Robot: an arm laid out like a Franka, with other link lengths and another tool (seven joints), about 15 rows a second.
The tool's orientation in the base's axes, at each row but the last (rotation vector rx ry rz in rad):
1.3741, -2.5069, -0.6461
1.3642, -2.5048, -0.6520
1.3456, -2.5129, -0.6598
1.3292, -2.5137, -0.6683
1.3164, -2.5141, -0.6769
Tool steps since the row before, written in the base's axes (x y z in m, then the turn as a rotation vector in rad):
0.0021, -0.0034, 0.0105, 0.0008, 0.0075, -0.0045
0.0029, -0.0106, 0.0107, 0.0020, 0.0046, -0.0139
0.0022, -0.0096, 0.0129, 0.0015, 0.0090, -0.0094
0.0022, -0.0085, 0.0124, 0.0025, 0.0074, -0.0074
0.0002, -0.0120, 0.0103, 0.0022, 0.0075, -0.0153
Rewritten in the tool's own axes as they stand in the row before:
0.0014, 0.0018, -0.0110, -0.0066, 0.0008, 0.0057
0.0070, -0.0021, -0.0135, -0.0046, -0.0059, 0.0127
0.0065, 0.0000, -0.0149, -0.0081, -0.0013, 0.0102
0.0055, 0.0003, -0.0141, -0.0074, -0.0018, 0.0076
0.0096, -0.0009, -0.0126, -0.0072, -0.0055, 0.0146

